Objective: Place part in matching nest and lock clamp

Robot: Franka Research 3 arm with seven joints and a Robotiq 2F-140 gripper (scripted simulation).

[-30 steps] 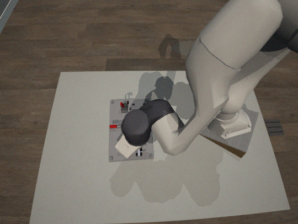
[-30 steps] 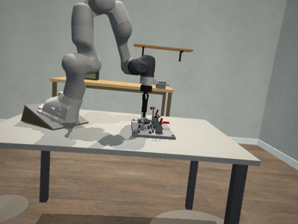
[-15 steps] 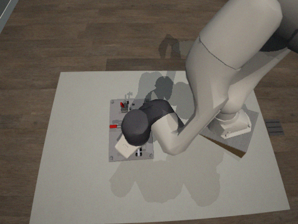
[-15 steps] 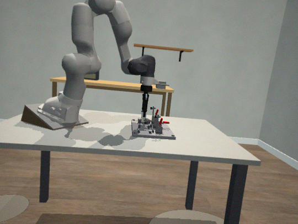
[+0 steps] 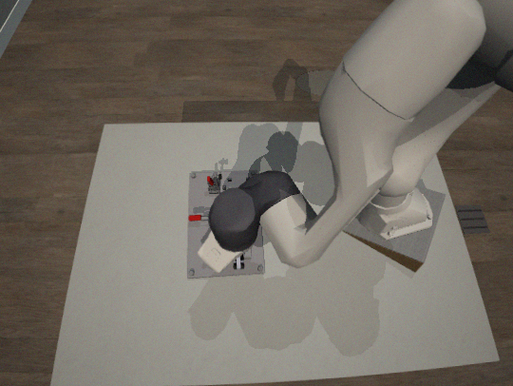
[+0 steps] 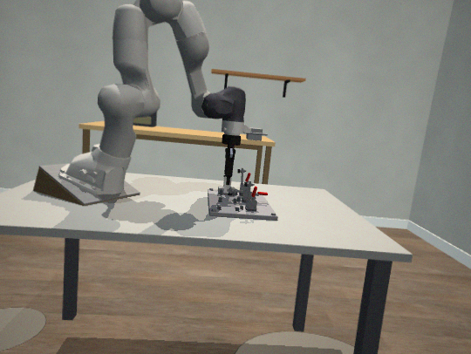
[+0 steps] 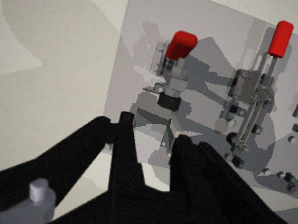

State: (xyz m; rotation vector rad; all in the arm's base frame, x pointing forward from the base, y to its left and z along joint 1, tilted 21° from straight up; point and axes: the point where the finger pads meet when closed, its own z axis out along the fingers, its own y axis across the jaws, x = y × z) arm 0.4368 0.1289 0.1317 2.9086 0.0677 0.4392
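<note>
The part lies 3 cm below my hand. Also, from my hand: fixture plate: 11 cm to the right, 5 cm below, 4 cm ahead.
</note>
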